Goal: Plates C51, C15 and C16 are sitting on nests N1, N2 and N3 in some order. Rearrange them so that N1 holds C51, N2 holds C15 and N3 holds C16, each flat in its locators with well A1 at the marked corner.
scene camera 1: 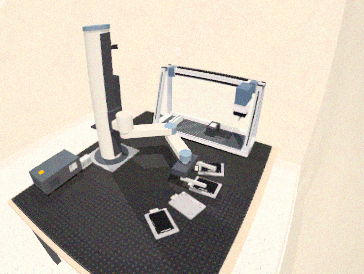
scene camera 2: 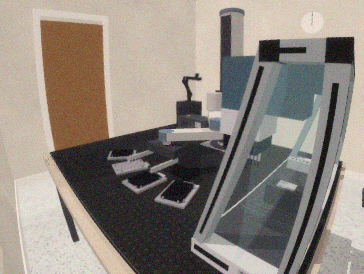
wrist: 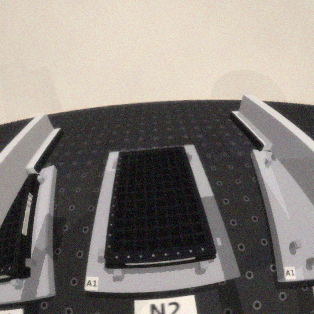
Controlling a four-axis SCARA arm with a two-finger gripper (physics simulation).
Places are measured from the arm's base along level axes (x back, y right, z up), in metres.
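Pixels of known places: gripper, fingertip midpoint: [scene camera 1: 211, 176] [scene camera 2: 138, 164] [wrist: 144, 110]; arm's base, link origin: [scene camera 1: 111, 155].
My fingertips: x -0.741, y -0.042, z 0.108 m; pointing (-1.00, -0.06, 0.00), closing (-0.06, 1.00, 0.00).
Observation:
Ahead of a thing's pixels: the offset from my fingertips to its middle. "spot": to the spot under its first point.
My gripper [scene camera 1: 210, 177] [scene camera 2: 140, 165] [wrist: 144, 110] is open and empty, its fingers spread wide above nest N2 {dz -0.084, dx +0.024, dy +0.002 m} [scene camera 2: 137, 189] [wrist: 100, 225]. N2 holds a black plate {dz -0.076, dx +0.024, dy +0.002 m} [scene camera 1: 214, 188] [scene camera 2: 144, 180] [wrist: 162, 210] that looks flat, with pale dots along its left and near edges in the wrist view; its name does not show. The nest's A1 tag {spot: dz -0.083, dx +0.103, dy -0.048 m} [wrist: 91, 283] is at its near left corner. Another black plate {dz -0.076, dx +0.064, dy -0.172 m} [scene camera 1: 218, 167] [scene camera 2: 178, 190] [wrist: 12, 235] sits on the nest towards the gantry. A third plate {dz -0.076, dx +0.104, dy +0.359 m} [scene camera 1: 162, 221] [scene camera 2: 121, 153] sits on the farthest nest from the gantry. Their names are unreadable.
A bare grey nest {dz -0.084, dx +0.052, dy +0.182 m} [scene camera 1: 187, 205] [scene camera 2: 130, 168] [wrist: 285, 245] lies between N2 and the farthest nest, beside my right finger in the wrist view. A framed gantry machine {spot: dz -0.059, dx -0.104, dy -0.523 m} [scene camera 1: 250, 146] stands at the back. A dark grey box {spot: dz +0.020, dx +0.795, dy +0.497 m} [scene camera 1: 52, 172] stands by the arm's column [scene camera 1: 95, 90].

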